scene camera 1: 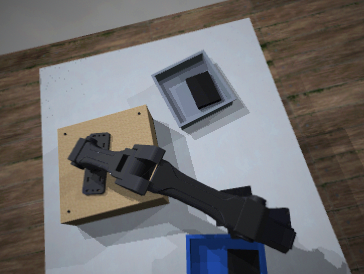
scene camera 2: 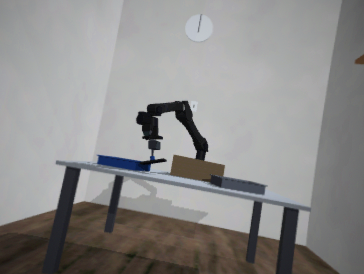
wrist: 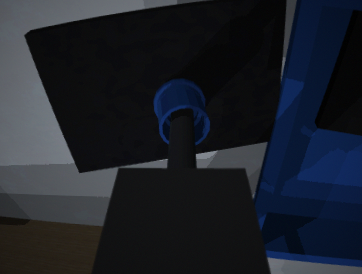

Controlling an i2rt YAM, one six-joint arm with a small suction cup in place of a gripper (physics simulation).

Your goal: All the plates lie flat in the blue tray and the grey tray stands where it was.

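Frame: origin at the arm's base, x ahead, y left, z up, level; metres.
Where they show: end effector, tool point: [scene camera 2: 152, 162] [wrist: 182, 94]; arm's base, origin of the base link: [scene camera 2: 199, 162].
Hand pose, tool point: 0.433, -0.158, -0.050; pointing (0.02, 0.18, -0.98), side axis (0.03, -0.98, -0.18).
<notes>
Things, the pixels of their top centre, and the offset from my tool point, as dx, dy, dz. Level surfaces: height alone.
- blue tray, middle of its top: [scene camera 2: 126, 158] -0.045, -0.182, -0.005
- grey tray, middle of its top: [scene camera 1: 192, 86] [scene camera 2: 237, 179] -0.129, +0.452, -0.008
- stack, middle of its top: [scene camera 1: 202, 88] -0.090, +0.457, -0.035
- white table, its level: dz -0.059
My suction gripper [scene camera 2: 152, 158] [wrist: 181, 112] has its blue cup against a black plate [scene camera 2: 160, 160] [wrist: 115, 90] and holds it. In scene camera 2 the plate is tilted, its left end lower beside the blue tray [scene camera 1: 188, 257] [scene camera 2: 120, 162] [wrist: 290, 100]. In the wrist view its right edge is close to the tray wall; whether they touch is unclear. The arm hides the cup in scene camera 1. Another black plate [scene camera 1: 243, 262] [wrist: 345, 75] lies in the blue tray. The grey tray [scene camera 1: 166, 101] [scene camera 2: 240, 185] holds a black plate or stack [scene camera 1: 204, 90].
The wooden base block [scene camera 1: 115, 120] [scene camera 2: 197, 167] [wrist: 40, 242] carries the arm and stands between the two trays. The arm reaches across the white table [scene camera 1: 90, 95] towards the blue tray. The blue tray is cut off by the lower edge of scene camera 1.
</notes>
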